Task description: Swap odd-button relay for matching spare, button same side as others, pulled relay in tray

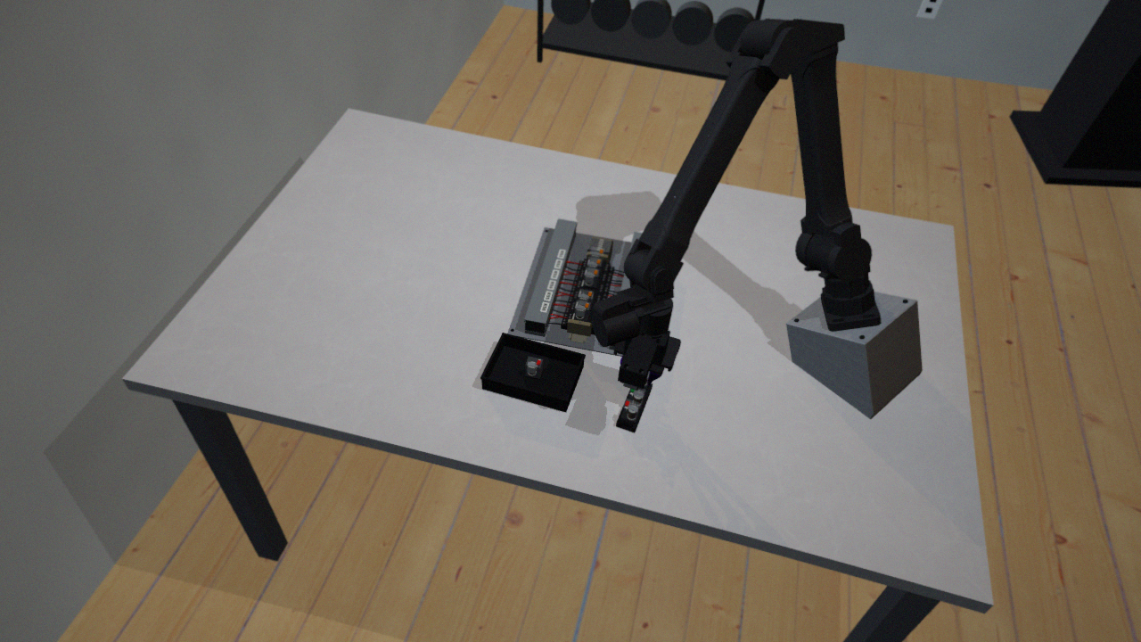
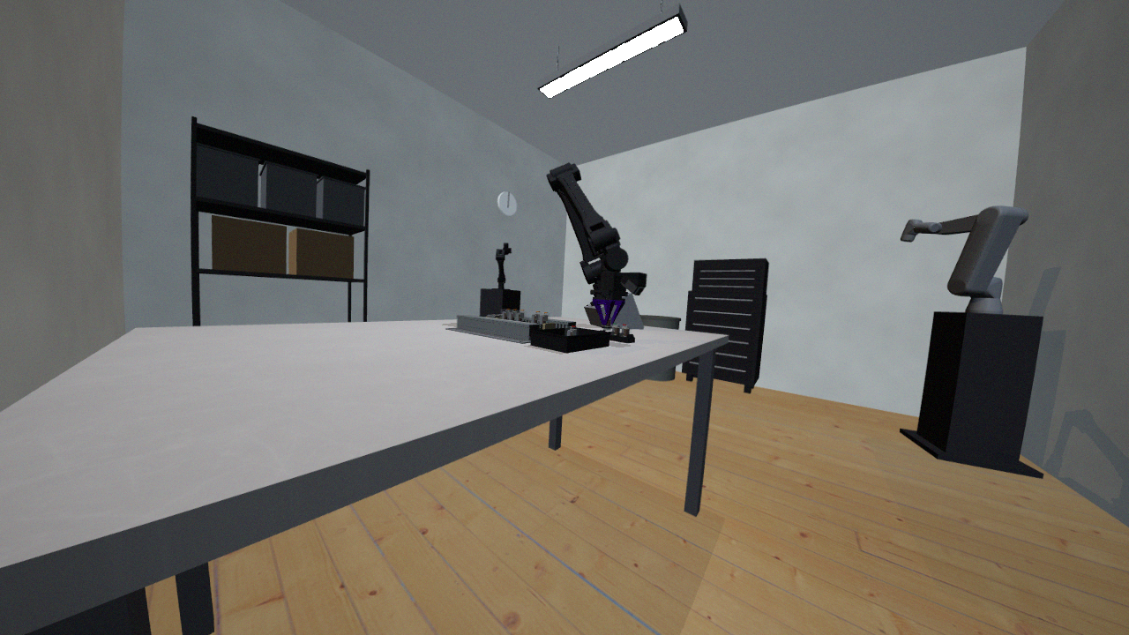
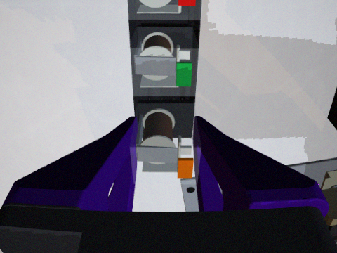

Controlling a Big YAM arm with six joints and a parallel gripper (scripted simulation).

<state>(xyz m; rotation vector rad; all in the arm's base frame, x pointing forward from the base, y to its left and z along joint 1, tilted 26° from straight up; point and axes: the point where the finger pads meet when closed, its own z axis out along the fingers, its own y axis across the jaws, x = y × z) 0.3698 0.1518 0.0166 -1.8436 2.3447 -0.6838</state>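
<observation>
The grey panel is 100 mm ahead of my hand, 260 mm to the right of it and 50 mm below it.
</observation>
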